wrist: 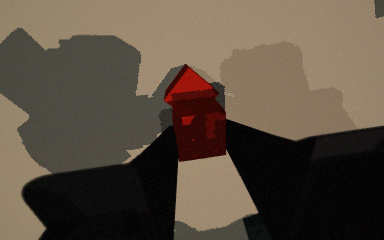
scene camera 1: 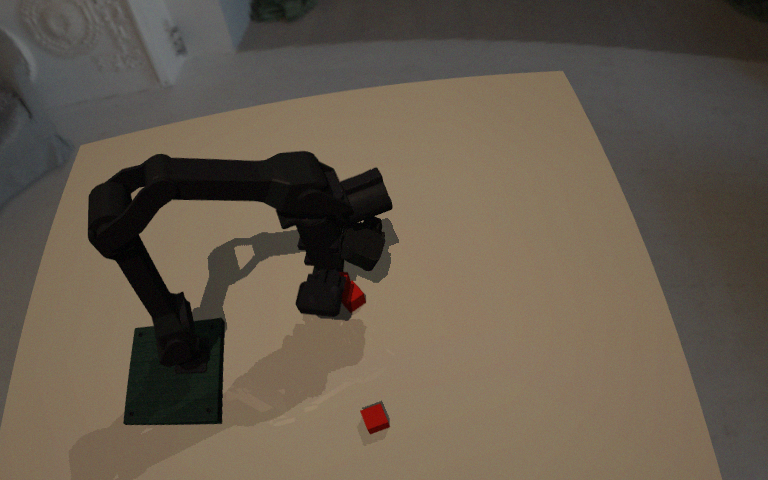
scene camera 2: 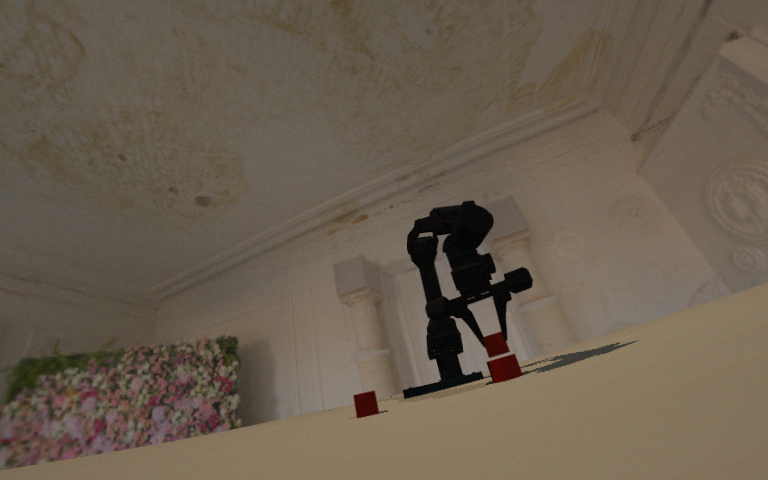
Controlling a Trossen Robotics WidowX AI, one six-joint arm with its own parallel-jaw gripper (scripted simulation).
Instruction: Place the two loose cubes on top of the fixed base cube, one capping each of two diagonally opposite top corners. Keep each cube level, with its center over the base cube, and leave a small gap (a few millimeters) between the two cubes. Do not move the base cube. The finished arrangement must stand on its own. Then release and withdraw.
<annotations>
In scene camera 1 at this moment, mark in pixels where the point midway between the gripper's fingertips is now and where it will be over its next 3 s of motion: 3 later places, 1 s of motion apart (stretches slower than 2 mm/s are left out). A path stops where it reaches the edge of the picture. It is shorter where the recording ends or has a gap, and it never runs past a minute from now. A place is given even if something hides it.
The gripper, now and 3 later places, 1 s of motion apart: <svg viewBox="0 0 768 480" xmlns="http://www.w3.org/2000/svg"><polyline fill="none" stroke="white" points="337,284 335,280 366,359 374,412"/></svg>
</annotations>
